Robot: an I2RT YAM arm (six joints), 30 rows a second.
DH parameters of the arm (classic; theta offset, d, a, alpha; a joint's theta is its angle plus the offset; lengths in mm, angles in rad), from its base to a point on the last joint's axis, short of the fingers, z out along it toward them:
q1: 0 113.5 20 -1.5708
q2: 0 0 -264 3.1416
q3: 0.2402 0 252.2 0
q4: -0.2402 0 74 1.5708
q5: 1.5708 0 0 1.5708
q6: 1.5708 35.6 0 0
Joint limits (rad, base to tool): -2.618..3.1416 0..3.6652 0..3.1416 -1.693..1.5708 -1.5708..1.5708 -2.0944..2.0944
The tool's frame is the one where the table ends.
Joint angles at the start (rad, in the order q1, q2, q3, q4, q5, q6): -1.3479, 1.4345, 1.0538, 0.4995, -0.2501, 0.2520
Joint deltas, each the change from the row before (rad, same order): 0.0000, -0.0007, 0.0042, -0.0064, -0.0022, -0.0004; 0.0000, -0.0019, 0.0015, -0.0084, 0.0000, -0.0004; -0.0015, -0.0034, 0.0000, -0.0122, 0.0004, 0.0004; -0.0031, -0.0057, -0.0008, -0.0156, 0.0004, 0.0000; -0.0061, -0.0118, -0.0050, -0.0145, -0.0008, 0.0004; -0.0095, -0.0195, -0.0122, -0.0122, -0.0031, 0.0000; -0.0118, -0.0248, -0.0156, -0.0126, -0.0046, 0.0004; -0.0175, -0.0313, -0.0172, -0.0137, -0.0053, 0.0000; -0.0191, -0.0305, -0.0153, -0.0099, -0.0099, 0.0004; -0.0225, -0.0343, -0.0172, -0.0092, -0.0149, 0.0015; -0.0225, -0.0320, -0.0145, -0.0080, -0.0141, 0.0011
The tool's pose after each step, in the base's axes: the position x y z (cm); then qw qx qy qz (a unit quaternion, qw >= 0). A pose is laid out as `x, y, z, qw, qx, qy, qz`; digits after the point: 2 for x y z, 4 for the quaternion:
8.42, -33.11, 35.36, 0.6763, 0.4072, 0.5268, -0.3150
8.41, -33.08, 35.39, 0.6750, 0.4086, 0.5280, -0.3141
8.34, -33.03, 35.36, 0.6725, 0.4118, 0.5295, -0.3127
8.21, -32.94, 35.35, 0.6692, 0.4159, 0.5312, -0.3116
7.96, -32.71, 35.39, 0.6664, 0.4196, 0.5318, -0.3116
7.56, -32.31, 35.43, 0.6641, 0.4227, 0.5316, -0.3127
7.07, -31.79, 35.50, 0.6620, 0.4256, 0.5308, -0.3143
6.40, -31.13, 35.68, 0.6601, 0.4287, 0.5282, -0.3186
5.72, -30.49, 35.92, 0.6599, 0.4295, 0.5253, -0.3229
4.97, -29.75, 36.18, 0.6605, 0.4292, 0.5221, -0.3270
4.26, -29.04, 36.46, 0.6613, 0.4285, 0.5185, -0.3320

